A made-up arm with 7 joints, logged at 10 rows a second.
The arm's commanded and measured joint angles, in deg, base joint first. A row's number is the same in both.
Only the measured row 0 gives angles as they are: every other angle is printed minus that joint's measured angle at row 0.
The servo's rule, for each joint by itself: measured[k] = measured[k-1] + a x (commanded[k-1-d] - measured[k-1]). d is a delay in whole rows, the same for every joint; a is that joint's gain. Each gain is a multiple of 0.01, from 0.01 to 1. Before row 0 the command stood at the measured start. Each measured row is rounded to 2 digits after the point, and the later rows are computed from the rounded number. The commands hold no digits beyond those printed.
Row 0, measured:
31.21, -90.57, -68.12, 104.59, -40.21, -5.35, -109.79
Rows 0 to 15, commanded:
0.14, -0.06, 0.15, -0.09, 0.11, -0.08, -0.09
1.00, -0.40, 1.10, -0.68, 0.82, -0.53, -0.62
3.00, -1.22, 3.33, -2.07, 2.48, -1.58, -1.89
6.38, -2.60, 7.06, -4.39, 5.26, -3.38, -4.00
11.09, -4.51, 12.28, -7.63, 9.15, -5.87, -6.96
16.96, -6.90, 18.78, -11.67, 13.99, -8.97, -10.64
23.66, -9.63, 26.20, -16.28, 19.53, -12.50, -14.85
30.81, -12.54, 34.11, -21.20, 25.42, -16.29, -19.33
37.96, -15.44, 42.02, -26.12, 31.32, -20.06, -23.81
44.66, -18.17, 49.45, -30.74, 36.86, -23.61, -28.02
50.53, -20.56, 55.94, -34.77, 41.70, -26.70, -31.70
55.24, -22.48, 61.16, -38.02, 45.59, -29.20, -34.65
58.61, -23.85, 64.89, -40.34, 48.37, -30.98, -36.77
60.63, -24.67, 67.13, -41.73, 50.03, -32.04, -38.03
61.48, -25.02, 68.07, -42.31, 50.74, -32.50, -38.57
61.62, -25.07, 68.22, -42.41, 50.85, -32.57, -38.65
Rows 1 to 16, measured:
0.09, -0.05, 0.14, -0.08, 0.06, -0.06, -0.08
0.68, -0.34, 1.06, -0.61, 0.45, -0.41, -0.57
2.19, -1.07, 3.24, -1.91, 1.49, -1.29, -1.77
4.91, -2.34, 6.91, -4.12, 3.41, -2.86, -3.80
8.93, -4.14, 12.07, -7.24, 6.34, -5.12, -6.68
14.15, -6.43, 18.51, -11.18, 10.24, -8.01, -10.28
20.33, -9.09, 25.89, -15.72, 14.98, -11.38, -14.44
27.14, -11.95, 33.78, -20.60, 20.30, -15.06, -18.89
34.17, -14.85, 41.69, -25.51, 25.92, -18.81, -23.37
40.99, -17.61, 49.14, -30.16, 31.50, -22.41, -27.60
47.19, -20.06, 55.67, -34.26, 36.70, -25.63, -31.33
52.42, -22.07, 60.94, -37.61, 41.23, -28.31, -34.35
56.44, -23.55, 64.73, -40.04, 44.87, -30.31, -36.55
59.16, -24.48, 67.03, -41.54, 47.50, -31.61, -37.90
60.67, -24.93, 68.03, -42.23, 49.15, -32.28, -38.51
61.29, -25.05, 68.21, -42.39, 50.02, -32.50, -38.64
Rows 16 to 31, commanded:
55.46, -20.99, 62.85, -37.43, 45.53, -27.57, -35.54
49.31, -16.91, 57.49, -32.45, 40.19, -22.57, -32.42
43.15, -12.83, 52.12, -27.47, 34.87, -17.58, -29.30
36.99, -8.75, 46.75, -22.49, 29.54, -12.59, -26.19
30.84, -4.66, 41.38, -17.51, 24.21, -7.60, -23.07
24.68, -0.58, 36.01, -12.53, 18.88, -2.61, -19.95
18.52, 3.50, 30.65, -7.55, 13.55, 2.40, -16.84
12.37, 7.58, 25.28, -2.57, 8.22, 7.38, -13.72
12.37, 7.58, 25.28, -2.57, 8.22, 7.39, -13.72
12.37, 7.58, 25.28, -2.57, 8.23, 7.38, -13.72
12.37, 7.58, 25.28, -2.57, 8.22, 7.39, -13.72
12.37, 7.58, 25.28, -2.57, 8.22, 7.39, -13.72
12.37, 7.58, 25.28, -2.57, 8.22, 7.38, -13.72
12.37, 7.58, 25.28, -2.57, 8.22, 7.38, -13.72
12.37, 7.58, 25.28, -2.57, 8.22, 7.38, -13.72
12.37, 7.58, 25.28, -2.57, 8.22, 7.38, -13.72
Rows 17 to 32, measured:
57.50, -21.68, 63.06, -37.98, 47.73, -28.80, -35.82
52.18, -17.72, 57.71, -33.06, 43.88, -24.13, -32.73
46.31, -13.66, 52.34, -28.08, 39.28, -19.22, -29.61
40.25, -9.58, 46.97, -23.10, 34.31, -14.25, -26.50
34.13, -5.50, 41.60, -18.12, 29.16, -9.26, -23.38
27.99, -1.42, 36.23, -13.14, 23.92, -4.27, -20.26
21.83, 2.66, 30.87, -8.16, 18.63, 0.73, -17.15
15.68, 6.74, 25.50, -3.18, 13.32, 5.72, -14.03
13.53, 7.44, 25.29, -2.64, 10.72, 6.97, -13.75
12.78, 7.56, 25.28, -2.58, 9.45, 7.28, -13.72
12.51, 7.58, 25.28, -2.57, 8.82, 7.36, -13.72
12.42, 7.58, 25.28, -2.57, 8.51, 7.38, -13.72
12.39, 7.58, 25.28, -2.57, 8.36, 7.38, -13.72
12.38, 7.58, 25.28, -2.57, 8.29, 7.38, -13.72
12.37, 7.58, 25.28, -2.57, 8.25, 7.38, -13.72
12.37, 7.58, 25.28, -2.57, 8.23, 7.38, -13.72

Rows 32 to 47, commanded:
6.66, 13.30, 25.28, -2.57, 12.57, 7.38, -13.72
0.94, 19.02, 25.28, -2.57, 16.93, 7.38, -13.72
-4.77, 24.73, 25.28, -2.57, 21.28, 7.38, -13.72
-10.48, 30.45, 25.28, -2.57, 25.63, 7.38, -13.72
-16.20, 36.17, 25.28, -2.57, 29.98, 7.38, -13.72
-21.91, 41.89, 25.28, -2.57, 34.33, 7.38, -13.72
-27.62, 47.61, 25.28, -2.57, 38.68, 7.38, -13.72
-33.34, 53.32, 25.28, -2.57, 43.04, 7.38, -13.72
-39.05, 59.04, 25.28, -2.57, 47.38, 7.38, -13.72
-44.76, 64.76, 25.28, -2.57, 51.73, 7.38, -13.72
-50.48, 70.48, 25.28, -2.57, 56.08, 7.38, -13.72
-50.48, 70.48, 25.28, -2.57, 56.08, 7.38, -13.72
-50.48, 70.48, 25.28, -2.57, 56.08, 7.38, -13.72
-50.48, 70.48, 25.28, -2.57, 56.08, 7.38, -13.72
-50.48, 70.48, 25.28, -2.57, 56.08, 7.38, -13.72
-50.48, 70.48, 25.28, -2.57, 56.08, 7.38, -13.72
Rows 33 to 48, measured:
8.66, 12.33, 25.28, -2.57, 10.44, 7.38, -13.72
3.64, 17.88, 25.28, -2.57, 13.75, 7.38, -13.72
-1.83, 23.57, 25.28, -2.57, 17.59, 7.38, -13.72
-7.45, 29.28, 25.28, -2.57, 21.69, 7.38, -13.72
-13.14, 35.00, 25.28, -2.57, 25.92, 7.38, -13.72
-18.84, 40.72, 25.28, -2.57, 30.21, 7.38, -13.72
-24.55, 46.44, 25.28, -2.57, 34.53, 7.38, -13.72
-30.26, 52.15, 25.28, -2.57, 38.87, 7.38, -13.72
-35.97, 57.87, 25.28, -2.57, 43.21, 7.38, -13.72
-41.68, 63.59, 25.28, -2.57, 47.56, 7.38, -13.72
-47.40, 69.31, 25.28, -2.57, 51.91, 7.38, -13.72
-49.40, 70.28, 25.28, -2.57, 54.04, 7.38, -13.72
-50.10, 70.45, 25.28, -2.57, 55.08, 7.38, -13.72
-50.35, 70.47, 25.28, -2.57, 55.59, 7.38, -13.72
-50.43, 70.48, 25.28, -2.57, 55.84, 7.38, -13.72
-50.46, 70.48, 25.28, -2.57, 55.96, 7.38, -13.72

